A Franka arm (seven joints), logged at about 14 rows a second.
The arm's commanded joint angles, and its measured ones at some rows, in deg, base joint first. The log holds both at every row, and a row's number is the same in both.
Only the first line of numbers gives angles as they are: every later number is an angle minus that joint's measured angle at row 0.
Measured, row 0:
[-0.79, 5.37, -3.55, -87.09, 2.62, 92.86, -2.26]
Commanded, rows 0 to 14:
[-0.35, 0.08, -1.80, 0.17, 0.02, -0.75, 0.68]
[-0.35, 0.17, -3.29, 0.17, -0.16, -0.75, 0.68]
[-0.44, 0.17, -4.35, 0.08, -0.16, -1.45, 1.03]
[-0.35, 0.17, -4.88, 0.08, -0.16, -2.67, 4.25]
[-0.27, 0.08, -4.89, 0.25, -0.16, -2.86, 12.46]
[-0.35, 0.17, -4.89, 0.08, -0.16, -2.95, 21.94]
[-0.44, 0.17, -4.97, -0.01, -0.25, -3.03, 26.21]
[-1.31, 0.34, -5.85, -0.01, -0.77, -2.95, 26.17]
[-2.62, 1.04, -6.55, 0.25, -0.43, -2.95, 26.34]
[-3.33, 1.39, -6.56, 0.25, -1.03, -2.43, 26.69]
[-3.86, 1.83, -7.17, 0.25, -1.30, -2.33, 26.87]
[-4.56, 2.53, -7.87, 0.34, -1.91, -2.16, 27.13]
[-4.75, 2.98, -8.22, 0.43, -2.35, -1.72, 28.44]
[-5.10, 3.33, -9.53, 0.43, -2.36, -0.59, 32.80]
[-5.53, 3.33, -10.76, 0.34, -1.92, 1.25, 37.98]
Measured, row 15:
[-5.02, 2.75, -9.39, -0.19, -1.42, -0.86, 30.64]
